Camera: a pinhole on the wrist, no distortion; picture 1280 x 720 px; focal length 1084.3 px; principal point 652.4 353.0 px. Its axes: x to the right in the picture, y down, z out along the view. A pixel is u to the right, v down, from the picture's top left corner.
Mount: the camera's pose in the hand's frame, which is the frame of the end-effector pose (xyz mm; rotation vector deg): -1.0 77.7 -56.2 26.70 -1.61 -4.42
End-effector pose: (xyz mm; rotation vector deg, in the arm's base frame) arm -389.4 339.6 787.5 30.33 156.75 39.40
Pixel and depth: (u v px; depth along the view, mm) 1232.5 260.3 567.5
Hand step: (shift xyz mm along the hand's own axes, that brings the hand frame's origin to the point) 272.9 -244.1 431.6
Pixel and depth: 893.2 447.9 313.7
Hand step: 56.3 -43.9 237.0
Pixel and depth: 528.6 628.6 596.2
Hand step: -85.2 -48.8 543.8
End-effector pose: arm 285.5 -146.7 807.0 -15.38 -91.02 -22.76
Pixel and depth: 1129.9 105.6 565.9
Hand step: 213.3 -310.8 393.4
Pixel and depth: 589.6 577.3 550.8
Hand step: -49.7 -64.9 486.6
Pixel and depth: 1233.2 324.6 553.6
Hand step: 268.8 -207.0 434.5
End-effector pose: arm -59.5 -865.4 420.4 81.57 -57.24 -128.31
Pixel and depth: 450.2 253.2 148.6
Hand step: -36.2 1.2 70.1
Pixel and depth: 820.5 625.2 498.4
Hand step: 62.2 -40.3 445.9
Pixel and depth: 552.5 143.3 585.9
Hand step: -88.7 -281.2 415.6
